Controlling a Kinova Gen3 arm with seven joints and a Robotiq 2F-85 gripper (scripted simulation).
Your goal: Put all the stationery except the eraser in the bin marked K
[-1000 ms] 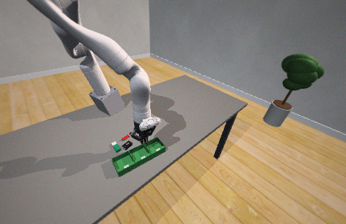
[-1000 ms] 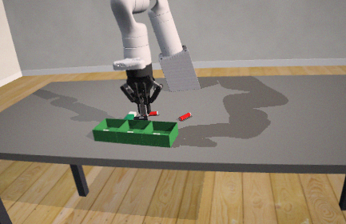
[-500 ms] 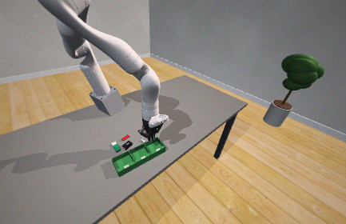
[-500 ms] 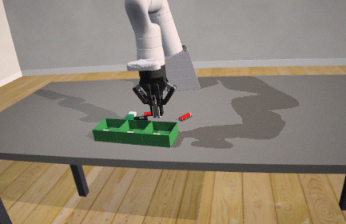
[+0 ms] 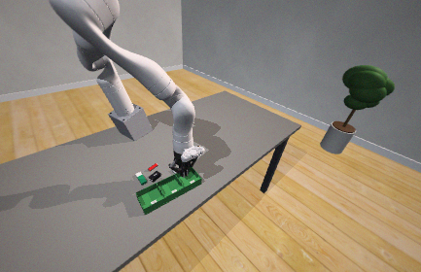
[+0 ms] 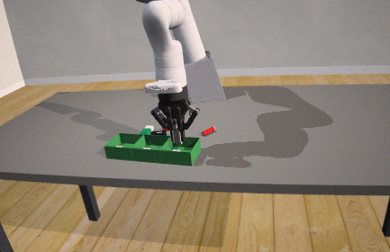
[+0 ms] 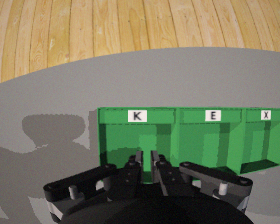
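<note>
The grey-white item is 7 cm behind my hand, 5 cm below it and 1 cm to the left of it. From my hand the other things lie so: green-and-white eraser: 16 cm behind, 11 cm to the right, 5 cm below; green bin: 7 cm to the right, 3 cm below, 1 cm behind; black item: 11 cm behind, 8 cm to the right, 4 cm below.
</note>
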